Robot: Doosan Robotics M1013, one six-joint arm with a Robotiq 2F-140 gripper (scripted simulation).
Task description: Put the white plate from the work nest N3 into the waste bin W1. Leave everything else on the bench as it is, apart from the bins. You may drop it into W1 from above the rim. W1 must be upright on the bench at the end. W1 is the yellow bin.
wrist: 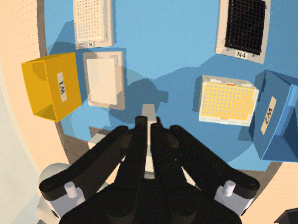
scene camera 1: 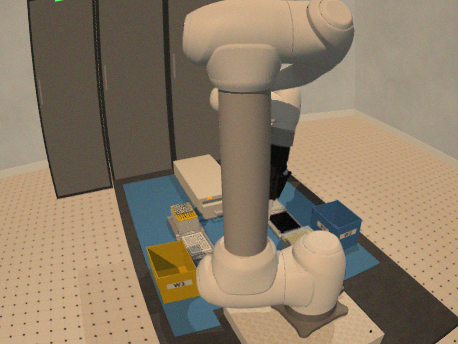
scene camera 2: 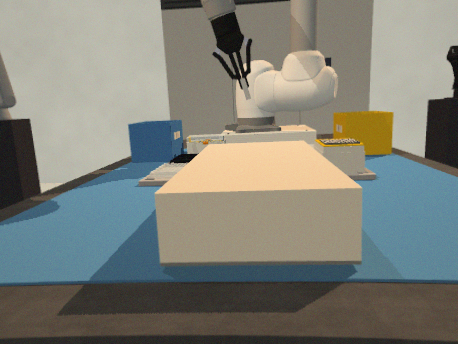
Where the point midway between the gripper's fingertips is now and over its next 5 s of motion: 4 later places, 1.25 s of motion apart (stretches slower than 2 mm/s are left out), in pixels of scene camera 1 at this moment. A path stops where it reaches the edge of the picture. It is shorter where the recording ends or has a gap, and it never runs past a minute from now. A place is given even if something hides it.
My gripper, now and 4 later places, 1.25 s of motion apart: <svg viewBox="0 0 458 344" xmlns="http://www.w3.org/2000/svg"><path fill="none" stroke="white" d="M265 217L248 194L223 204L195 217L194 222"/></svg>
